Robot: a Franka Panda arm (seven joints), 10 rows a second.
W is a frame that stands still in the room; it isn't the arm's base.
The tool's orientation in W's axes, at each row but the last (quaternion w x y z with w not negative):
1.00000 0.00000 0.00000 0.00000
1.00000 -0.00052 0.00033 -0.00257
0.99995 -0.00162 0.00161 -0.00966
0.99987 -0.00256 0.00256 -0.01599
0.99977 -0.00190 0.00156 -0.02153
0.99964 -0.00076 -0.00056 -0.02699
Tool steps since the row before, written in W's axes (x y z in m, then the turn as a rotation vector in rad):
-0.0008 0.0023 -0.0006 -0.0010 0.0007 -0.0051
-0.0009 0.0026 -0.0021 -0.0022 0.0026 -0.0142
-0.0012 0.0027 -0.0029 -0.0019 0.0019 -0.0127
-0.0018 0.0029 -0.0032 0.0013 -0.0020 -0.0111
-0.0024 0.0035 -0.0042 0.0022 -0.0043 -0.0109
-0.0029 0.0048 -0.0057 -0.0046 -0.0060 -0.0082
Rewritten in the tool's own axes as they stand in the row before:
-0.0008 0.0023 -0.0006 -0.0010 0.0007 -0.0051
-0.0009 0.0026 -0.0021 -0.0022 0.0026 -0.0142
-0.0012 0.0027 -0.0029 -0.0019 0.0019 -0.0127
-0.0019 0.0029 -0.0032 0.0014 -0.0019 -0.0111
-0.0025 0.0034 -0.0042 0.0024 -0.0042 -0.0109
-0.0032 0.0046 -0.0057 -0.0043 -0.0062 -0.0082

